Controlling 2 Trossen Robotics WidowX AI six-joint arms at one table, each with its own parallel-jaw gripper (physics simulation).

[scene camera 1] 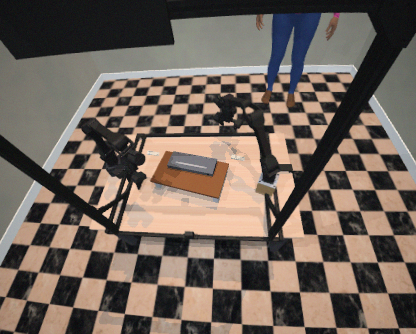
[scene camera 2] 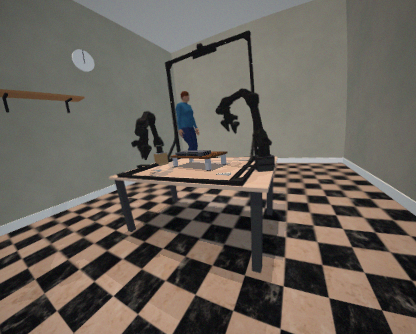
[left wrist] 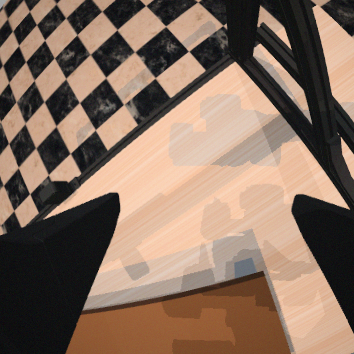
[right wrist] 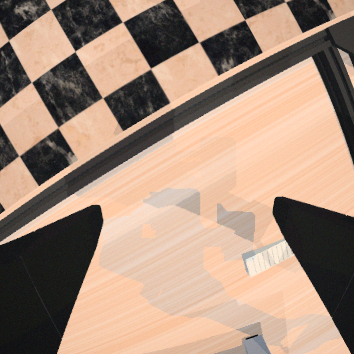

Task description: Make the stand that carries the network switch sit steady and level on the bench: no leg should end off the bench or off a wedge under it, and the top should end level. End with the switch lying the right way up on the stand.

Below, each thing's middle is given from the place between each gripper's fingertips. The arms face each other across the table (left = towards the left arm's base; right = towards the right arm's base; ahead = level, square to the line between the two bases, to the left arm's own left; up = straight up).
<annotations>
Now: right hand 310 mm past the dark grey network switch (scene camera 1: 203, 165), 190 mm to the right of it and 10 mm above it. The rest, counted from my right hand: brown stand (scene camera 1: 211, 186) 370 mm behind, 190 mm to the left, 80 mm below.
Right now the brown stand is 210 mm ahead of my left hand, 220 mm to the right of it and 190 mm below it. Also, from my left hand: dark grey network switch 260 mm ahead, 230 mm to the right, 130 mm below.
</annotations>
